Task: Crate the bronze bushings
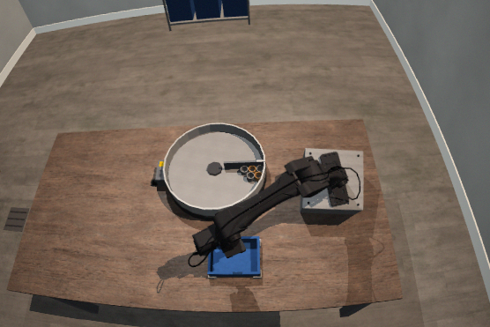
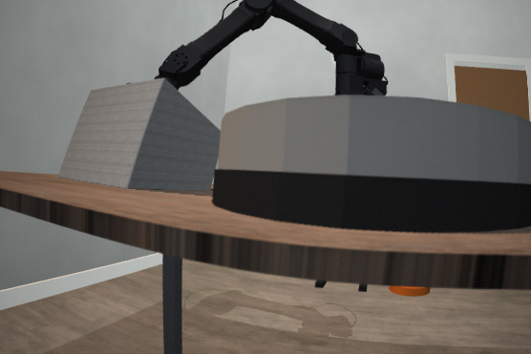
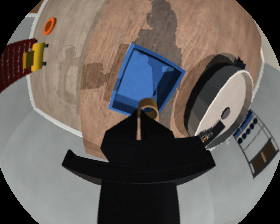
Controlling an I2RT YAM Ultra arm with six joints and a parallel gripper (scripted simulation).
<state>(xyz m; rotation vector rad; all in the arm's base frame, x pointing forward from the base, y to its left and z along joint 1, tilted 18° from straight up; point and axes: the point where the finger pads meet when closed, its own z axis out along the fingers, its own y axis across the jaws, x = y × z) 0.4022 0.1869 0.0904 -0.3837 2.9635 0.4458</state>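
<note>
Now: the blue crate 1 cm to the right of my hand and 13 cm below it. Also, from my hand: grey turntable 4 cm ahead, 40 cm to the right, 11 cm below.
</note>
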